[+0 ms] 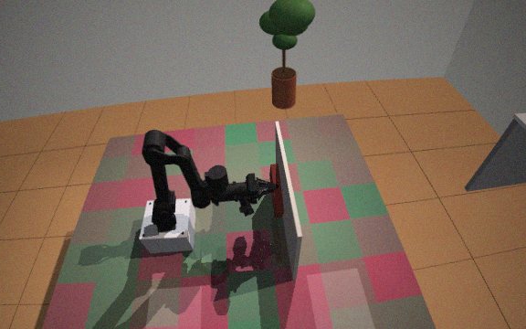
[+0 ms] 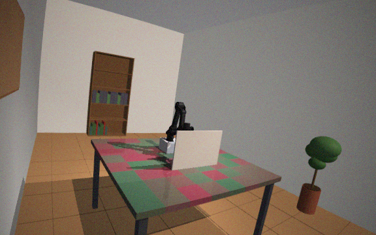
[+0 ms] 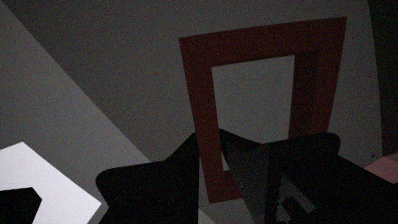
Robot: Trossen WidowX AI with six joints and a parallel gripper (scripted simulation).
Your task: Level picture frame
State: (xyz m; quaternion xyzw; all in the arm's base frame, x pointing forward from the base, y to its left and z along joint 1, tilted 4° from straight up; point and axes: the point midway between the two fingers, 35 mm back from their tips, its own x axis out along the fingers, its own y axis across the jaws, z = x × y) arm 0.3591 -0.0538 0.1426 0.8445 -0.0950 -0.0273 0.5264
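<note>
Now: the picture frame 50 mm below my gripper tip, 20 mm to the left of it and 10 mm ahead of it. The rest, counted from my gripper tip: wall panel 70 mm below, 20 mm ahead.
</note>
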